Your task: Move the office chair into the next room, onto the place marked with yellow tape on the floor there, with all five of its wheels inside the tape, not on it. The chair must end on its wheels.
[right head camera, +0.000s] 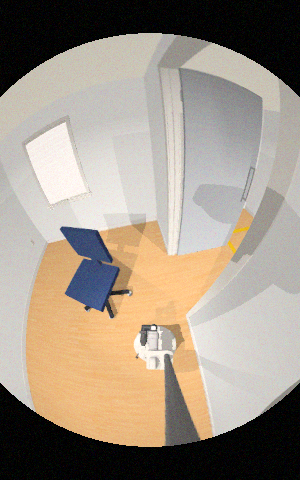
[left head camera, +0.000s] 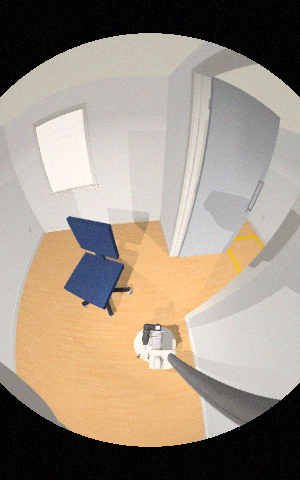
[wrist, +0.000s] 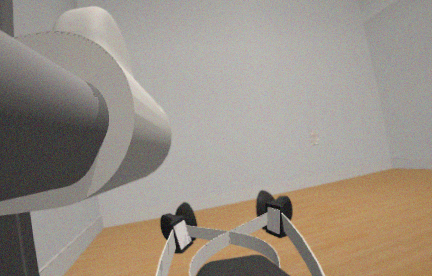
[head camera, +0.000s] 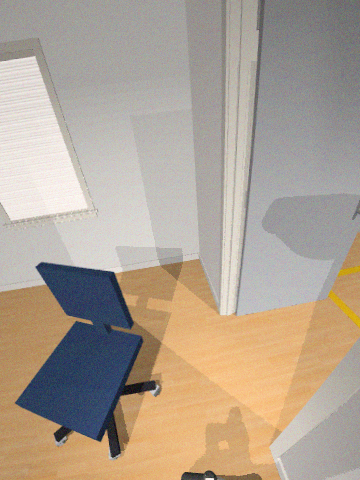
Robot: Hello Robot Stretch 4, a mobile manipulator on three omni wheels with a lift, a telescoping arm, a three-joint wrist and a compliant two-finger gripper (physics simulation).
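Frame: origin at the robot's base, x up, y right, z ahead, level; millimetres.
Seen in the pictures: gripper, fingertip midpoint: point(right head camera: 141, 359) point(left head camera: 142, 359) point(wrist: 225, 211).
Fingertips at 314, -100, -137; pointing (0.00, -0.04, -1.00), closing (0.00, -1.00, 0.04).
Observation:
A point is followed by its place in that frame, as x, y, z.
The blue office chair point(head camera: 80, 377) {442, -633, 516} point(left head camera: 95, 280) {442, -587, 528} point(right head camera: 93, 284) {442, -582, 531} stands upright on its wheels, left of the doorway, its backrest toward the window wall. Some of its black legs and grey wheels show; the others are hidden under the seat. Yellow tape point(head camera: 346, 309) {-27, 1295, 1178} point(left head camera: 234, 261) {-26, 1306, 1094} point(right head camera: 232, 247) {-25, 1289, 1240} on the floor beyond the doorway shows in part at the right, cut off by the door and the near wall. My gripper point(wrist: 225, 211) {313, -100, -137} is open and empty in the wrist view, its two fingertips well apart, away from the chair.
A grey-blue door point(head camera: 300, 165) {1227, 604, 1213} point(left head camera: 230, 165) {1337, 613, 1214} point(right head camera: 215, 160) {1286, 623, 1215} stands open at the far side of the doorway, next to the white door frame point(head camera: 232, 200) {1056, 238, 1199} point(left head camera: 192, 170) {1219, 248, 1190}. The near wall's edge point(head camera: 320, 400) point(left head camera: 225, 320) {792, 384, 143} point(right head camera: 220, 320) {822, 385, 135} is close on the right. A window point(head camera: 40, 140) {1462, -1187, 1805} is on the far wall.

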